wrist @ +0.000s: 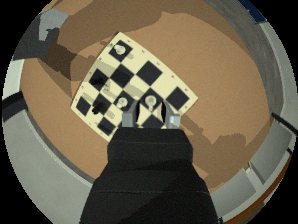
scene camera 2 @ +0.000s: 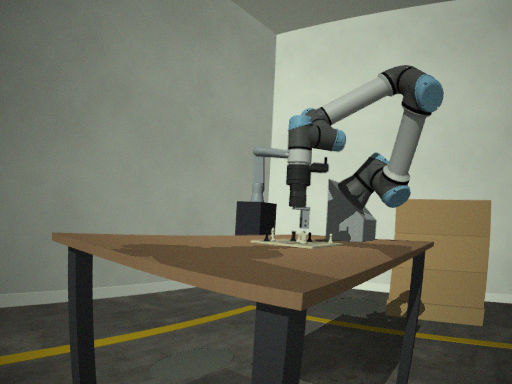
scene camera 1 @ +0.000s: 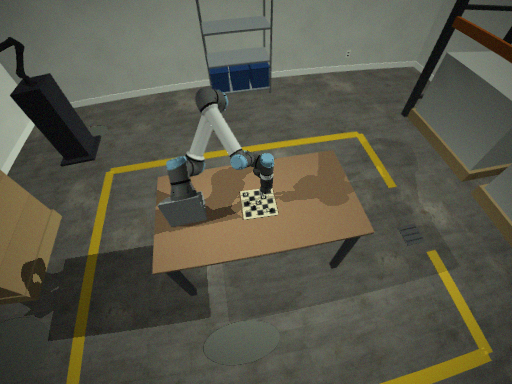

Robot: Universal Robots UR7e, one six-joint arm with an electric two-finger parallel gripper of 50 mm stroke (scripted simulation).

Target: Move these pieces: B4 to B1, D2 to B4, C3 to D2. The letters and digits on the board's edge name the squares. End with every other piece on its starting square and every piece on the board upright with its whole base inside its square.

Observation:
The pictures show: my gripper and a chessboard.
My gripper is seen too in the wrist view.

